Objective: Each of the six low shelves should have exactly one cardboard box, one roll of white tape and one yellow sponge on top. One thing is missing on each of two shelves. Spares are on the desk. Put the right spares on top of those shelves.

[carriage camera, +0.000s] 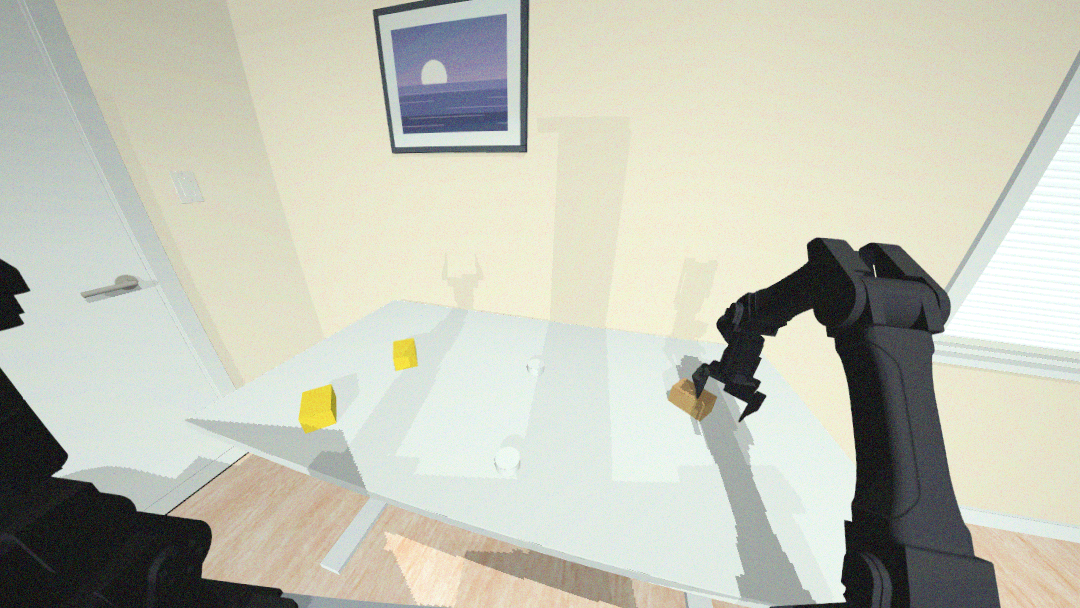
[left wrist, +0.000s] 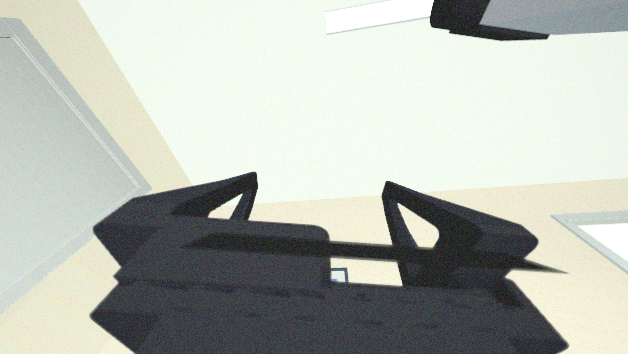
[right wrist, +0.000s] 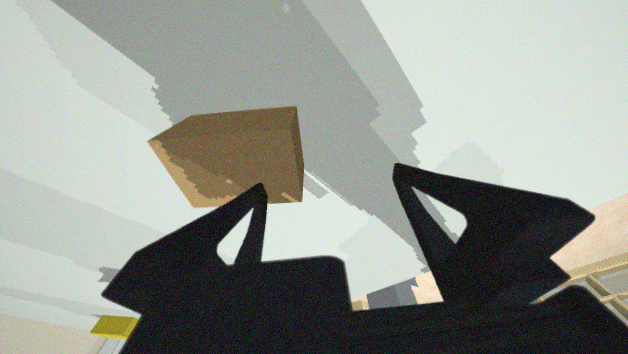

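Observation:
A brown cardboard box (carriage camera: 690, 401) (right wrist: 235, 155) lies on the white desk (carriage camera: 574, 453). My right gripper (carriage camera: 721, 404) (right wrist: 327, 180) is open and empty above the desk; one finger overlaps the box in the carriage view, and in the right wrist view the box lies beyond the left-hand fingertip, not between the fingers. Two yellow sponges (carriage camera: 318, 407) (carriage camera: 405, 354) lie at the desk's left; part of a yellow sponge also shows in the right wrist view (right wrist: 114, 326). Two white tape rolls (carriage camera: 507, 459) (carriage camera: 535, 367) stand mid-desk. My left gripper (left wrist: 320, 183) is open, pointed at wall and ceiling.
A framed picture (carriage camera: 453, 143) hangs on the wall behind the desk. A door with a handle (carriage camera: 113, 287) is at the left, a window with blinds (carriage camera: 1039, 249) at the right. Light wooden shelving (right wrist: 597, 285) shows at the lower right of the right wrist view.

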